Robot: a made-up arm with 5 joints.
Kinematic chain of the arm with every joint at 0, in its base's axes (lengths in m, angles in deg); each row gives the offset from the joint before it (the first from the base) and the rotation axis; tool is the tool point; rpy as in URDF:
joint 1: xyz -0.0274 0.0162 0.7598 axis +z
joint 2: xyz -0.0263 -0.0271 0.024 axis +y
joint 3: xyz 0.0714 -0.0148 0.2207 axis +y
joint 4: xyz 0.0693 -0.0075 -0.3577 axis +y
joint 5: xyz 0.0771 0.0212 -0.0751 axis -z
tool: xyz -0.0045 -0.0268 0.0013 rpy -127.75 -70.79 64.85
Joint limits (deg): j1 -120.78..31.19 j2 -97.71..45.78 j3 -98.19..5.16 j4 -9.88..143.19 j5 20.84..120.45
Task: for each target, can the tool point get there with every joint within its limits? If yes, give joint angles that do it. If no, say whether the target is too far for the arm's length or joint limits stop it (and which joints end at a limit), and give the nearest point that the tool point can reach.
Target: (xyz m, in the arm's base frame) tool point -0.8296 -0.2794 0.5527
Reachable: no: too far | nearest point -0.3590 -0.4397 0.6240 | short by 0.502 m
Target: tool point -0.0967 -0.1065 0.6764
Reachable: yes | joints -101.88 -31.17 -3.53 101.73 48.57
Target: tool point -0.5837 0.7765 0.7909
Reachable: no: too far | nearest point -0.3291 0.4286 1.1889 | short by 0.587 m
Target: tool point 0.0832 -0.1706 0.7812
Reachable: yes | joints -54.57 -58.57 -4.62 69.66 102.06
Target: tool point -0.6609 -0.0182 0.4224
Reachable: no: joint limits stop it (at a limit: joint 1, joint 2, joint 5) | nearest point -0.2469 -0.2513 0.4537 | short by 0.476 m
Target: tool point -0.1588 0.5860 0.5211
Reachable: no: joint limits stop it (at a limit: joint 2, joint 3, joint 5) | nearest point -0.0627 0.1692 0.5908 | short by 0.433 m
